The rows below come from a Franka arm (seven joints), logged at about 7 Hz.
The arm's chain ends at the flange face. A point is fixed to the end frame.
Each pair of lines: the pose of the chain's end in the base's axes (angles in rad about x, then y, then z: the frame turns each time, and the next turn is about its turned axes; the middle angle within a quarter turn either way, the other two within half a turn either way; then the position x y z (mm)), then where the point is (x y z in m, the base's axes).
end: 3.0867, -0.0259, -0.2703, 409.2, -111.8, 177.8
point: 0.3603 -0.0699 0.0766
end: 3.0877, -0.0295, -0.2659, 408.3, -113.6, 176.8
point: 0.3593 -0.0714 0.0758
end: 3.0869, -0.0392, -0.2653, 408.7, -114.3, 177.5
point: 0.3587 -0.0722 0.0769
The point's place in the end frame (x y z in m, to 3 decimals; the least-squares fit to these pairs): -0.032 -0.058 0.100
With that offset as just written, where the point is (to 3 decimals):
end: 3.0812, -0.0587, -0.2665, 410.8, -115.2, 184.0
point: 0.359 -0.074 0.084
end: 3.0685, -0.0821, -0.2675, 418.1, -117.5, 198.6
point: 0.364 -0.077 0.100
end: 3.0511, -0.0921, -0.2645, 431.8, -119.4, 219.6
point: 0.377 -0.081 0.120
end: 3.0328, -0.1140, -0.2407, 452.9, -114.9, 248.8
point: 0.397 -0.077 0.150
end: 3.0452, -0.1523, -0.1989, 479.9, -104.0, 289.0
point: 0.422 -0.063 0.192
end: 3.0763, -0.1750, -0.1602, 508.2, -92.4, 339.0
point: 0.451 -0.046 0.244
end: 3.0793, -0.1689, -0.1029, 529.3, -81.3, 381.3
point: 0.475 -0.033 0.286
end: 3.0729, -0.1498, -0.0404, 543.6, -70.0, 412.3
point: 0.495 -0.020 0.315
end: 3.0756, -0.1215, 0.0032, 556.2, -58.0, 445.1
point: 0.513 -0.006 0.346
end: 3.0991, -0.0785, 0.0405, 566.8, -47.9, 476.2
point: 0.529 0.007 0.376
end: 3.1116, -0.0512, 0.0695, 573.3, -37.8, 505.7
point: 0.540 0.019 0.406
